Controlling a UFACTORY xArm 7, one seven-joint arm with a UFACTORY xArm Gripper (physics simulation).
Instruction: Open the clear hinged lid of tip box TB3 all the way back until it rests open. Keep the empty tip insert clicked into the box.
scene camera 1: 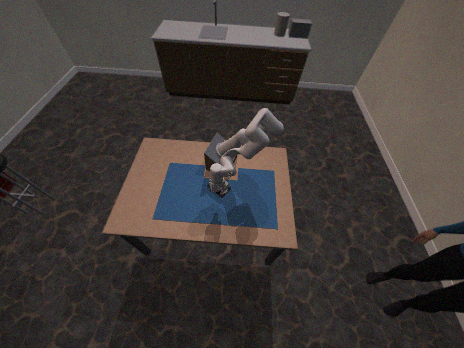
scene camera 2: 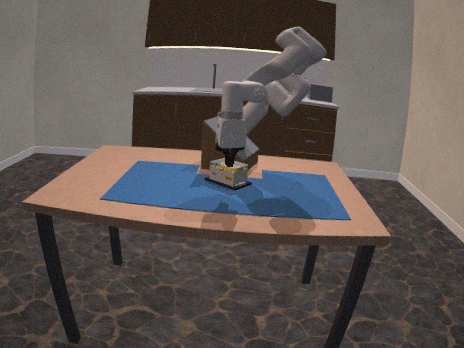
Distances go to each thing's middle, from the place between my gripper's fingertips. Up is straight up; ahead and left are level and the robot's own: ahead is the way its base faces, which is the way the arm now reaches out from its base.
Labels:
My gripper is now 100 mm past the tip box TB3 (scene camera 2: 238, 180), 20 mm to the left of it and 60 mm above it.

